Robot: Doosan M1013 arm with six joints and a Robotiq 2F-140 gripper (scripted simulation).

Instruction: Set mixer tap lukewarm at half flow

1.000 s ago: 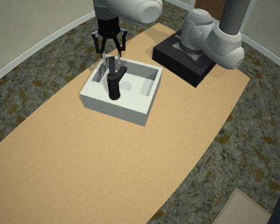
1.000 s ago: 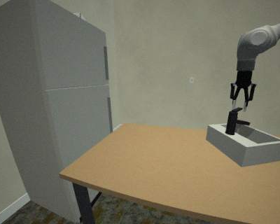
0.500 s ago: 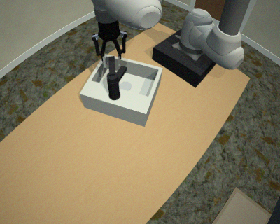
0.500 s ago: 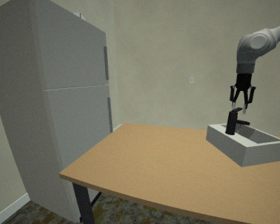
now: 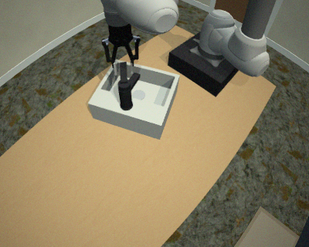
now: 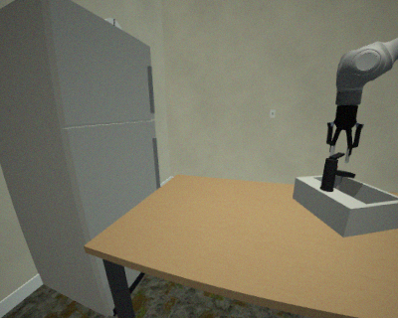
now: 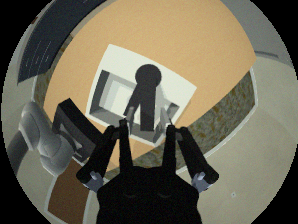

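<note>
Now: the lever 2 cm to the left of my hand and 2 cm ahead of it. The rest, counted from my hand: white sink basin: 23 cm below, 6 cm behind, 1 cm to the left; then black mixer tap: 5 cm below, 4 cm to the left, 3 cm ahead.
</note>
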